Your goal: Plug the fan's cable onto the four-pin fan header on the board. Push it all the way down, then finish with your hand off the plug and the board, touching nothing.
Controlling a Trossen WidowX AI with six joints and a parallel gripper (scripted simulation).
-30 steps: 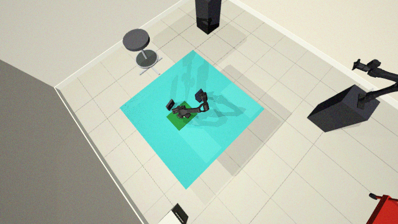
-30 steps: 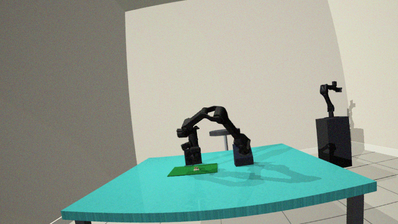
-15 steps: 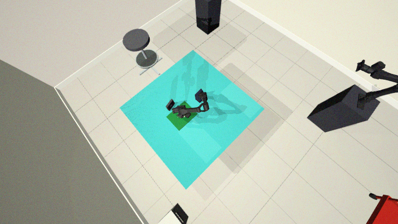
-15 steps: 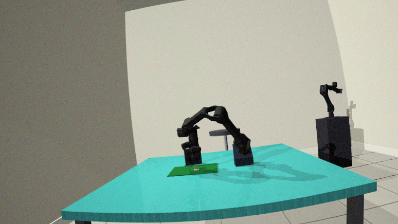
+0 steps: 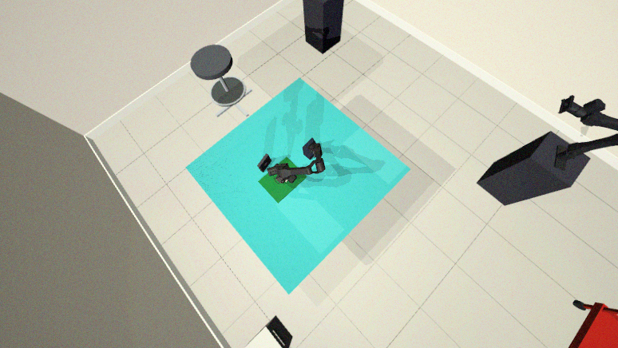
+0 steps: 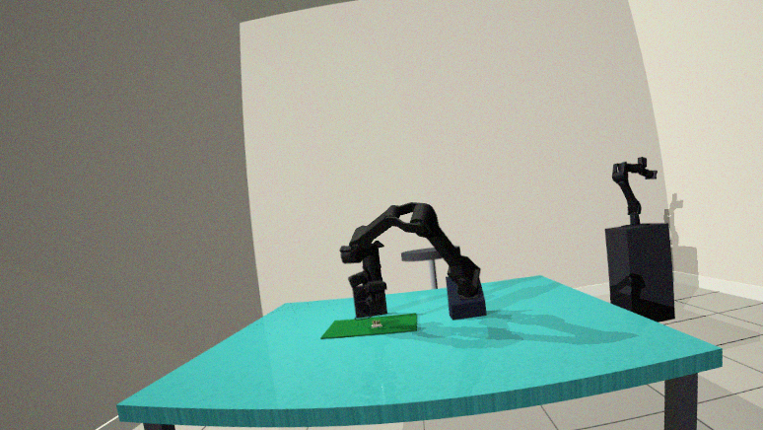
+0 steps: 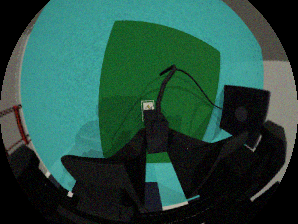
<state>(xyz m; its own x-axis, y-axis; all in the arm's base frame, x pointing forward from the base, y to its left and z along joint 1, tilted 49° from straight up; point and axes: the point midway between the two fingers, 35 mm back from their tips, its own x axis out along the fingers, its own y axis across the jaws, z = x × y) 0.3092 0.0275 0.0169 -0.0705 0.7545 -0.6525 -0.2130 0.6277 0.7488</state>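
My gripper tip is 10 mm short of the pale four-pin header and 60 mm above it. From my gripper tip the other things lie so: green board: 30 mm ahead, 30 mm to the right, 80 mm below; black fan: 40 mm ahead, 200 mm to the right; dark plug: 10 mm ahead, 10 mm above.
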